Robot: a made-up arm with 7 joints.
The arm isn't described. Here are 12 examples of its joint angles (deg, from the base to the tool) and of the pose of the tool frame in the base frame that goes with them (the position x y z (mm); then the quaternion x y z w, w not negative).
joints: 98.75 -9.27 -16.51 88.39 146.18 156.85 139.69
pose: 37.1 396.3 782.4 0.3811 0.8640 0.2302 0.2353
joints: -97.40 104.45 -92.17 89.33 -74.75 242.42 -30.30
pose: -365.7 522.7 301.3 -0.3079 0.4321 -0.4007 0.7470
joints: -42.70 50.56 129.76 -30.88 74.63 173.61 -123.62
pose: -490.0 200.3 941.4 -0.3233 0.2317 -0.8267 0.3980
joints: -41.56 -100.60 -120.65 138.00 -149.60 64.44 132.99
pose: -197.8 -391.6 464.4 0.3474 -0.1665 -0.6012 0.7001
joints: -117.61 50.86 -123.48 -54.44 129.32 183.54 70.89
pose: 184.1 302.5 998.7 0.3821 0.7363 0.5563 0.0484
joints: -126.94 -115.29 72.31 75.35 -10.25 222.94 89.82
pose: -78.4 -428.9 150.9 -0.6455 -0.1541 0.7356 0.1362
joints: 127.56 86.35 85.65 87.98 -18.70 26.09 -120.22
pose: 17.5 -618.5 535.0 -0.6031 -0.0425 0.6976 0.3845
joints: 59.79 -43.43 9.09 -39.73 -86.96 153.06 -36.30
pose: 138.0 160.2 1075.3 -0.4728 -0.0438 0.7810 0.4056
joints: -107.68 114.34 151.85 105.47 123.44 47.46 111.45
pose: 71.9 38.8 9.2 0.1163 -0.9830 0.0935 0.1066
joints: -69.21 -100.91 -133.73 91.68 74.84 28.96 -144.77
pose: -254.2 -546.1 700.1 0.7805 -0.0742 -0.6135 0.0949
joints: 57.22 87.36 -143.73 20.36 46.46 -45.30 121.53
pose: -201.2 -811.3 349.8 0.1206 0.6613 0.4261 0.6054
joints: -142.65 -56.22 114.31 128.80 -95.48 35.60 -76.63
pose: 125.1 -213.1 799.4 0.6574 0.6107 -0.0660 0.4364
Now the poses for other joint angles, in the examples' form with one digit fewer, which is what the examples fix.
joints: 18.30 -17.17 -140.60 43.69 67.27 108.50 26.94
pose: 46 -225 1171 -0.111 -0.166 0.932 0.303
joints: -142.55 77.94 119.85 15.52 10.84 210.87 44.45
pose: 553 415 563 0.201 -0.434 -0.670 0.568
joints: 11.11 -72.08 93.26 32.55 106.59 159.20 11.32
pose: 559 236 709 -0.272 0.903 0.224 0.244
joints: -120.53 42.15 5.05 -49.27 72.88 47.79 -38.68
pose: 239 672 799 0.103 0.647 0.391 0.647
